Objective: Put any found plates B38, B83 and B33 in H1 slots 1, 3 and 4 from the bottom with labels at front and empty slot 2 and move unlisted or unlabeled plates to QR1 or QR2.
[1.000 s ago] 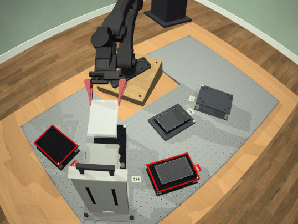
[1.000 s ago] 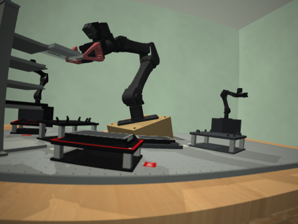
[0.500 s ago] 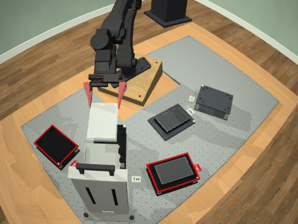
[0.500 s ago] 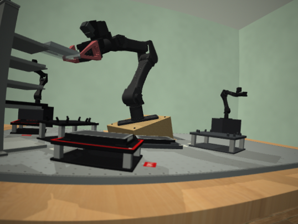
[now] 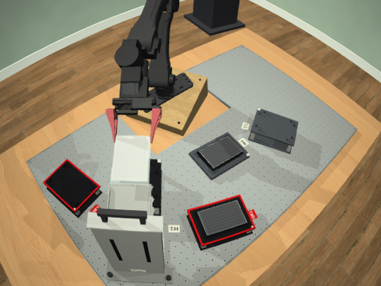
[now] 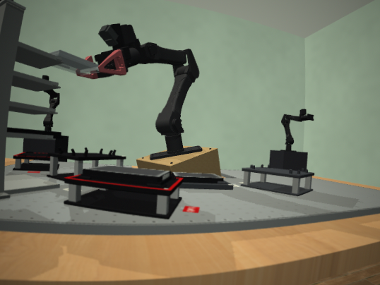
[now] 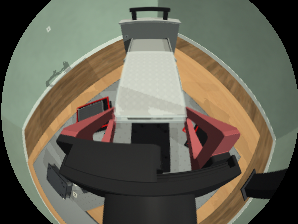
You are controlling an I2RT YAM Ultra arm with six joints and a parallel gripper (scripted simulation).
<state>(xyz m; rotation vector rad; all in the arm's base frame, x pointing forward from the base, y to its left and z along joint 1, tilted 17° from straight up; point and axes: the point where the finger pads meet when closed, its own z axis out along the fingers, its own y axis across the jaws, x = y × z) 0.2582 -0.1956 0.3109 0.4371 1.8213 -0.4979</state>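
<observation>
Right now the pale translucent plate is 50 mm ahead of my hand and 30 mm to the right of it. From my hand the other things lie so: plate hotel H1 (200 mm ahead, 120 mm to the right, 120 mm below); hotel handle (200 mm ahead, 120 mm to the right, 70 mm above); red-edged quarantine nest (130 mm behind, 180 mm to the right, 240 mm below).
</observation>
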